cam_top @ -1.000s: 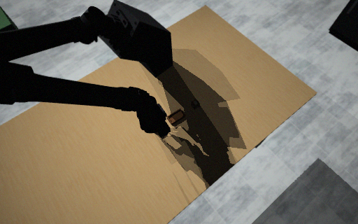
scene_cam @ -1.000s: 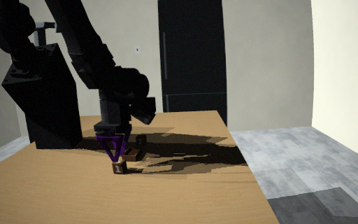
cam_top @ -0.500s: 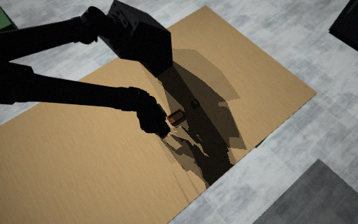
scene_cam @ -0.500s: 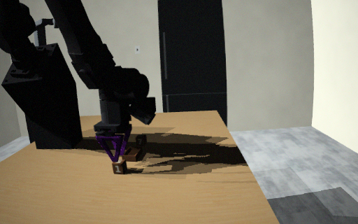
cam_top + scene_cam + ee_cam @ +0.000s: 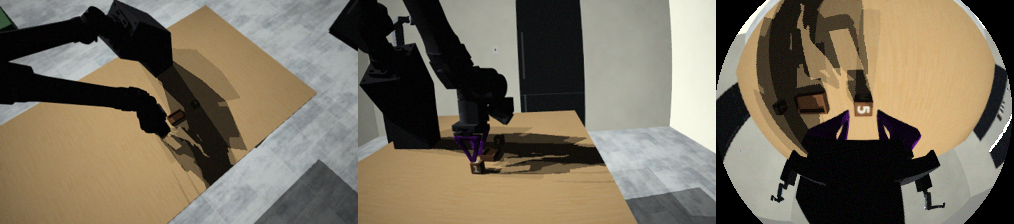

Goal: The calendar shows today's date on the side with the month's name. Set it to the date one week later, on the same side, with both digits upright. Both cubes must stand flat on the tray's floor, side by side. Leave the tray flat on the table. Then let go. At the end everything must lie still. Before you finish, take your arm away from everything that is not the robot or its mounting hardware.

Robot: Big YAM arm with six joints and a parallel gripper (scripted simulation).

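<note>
Now: hand 110 mm to the right of the brown tray and 40 mm above it.
</note>
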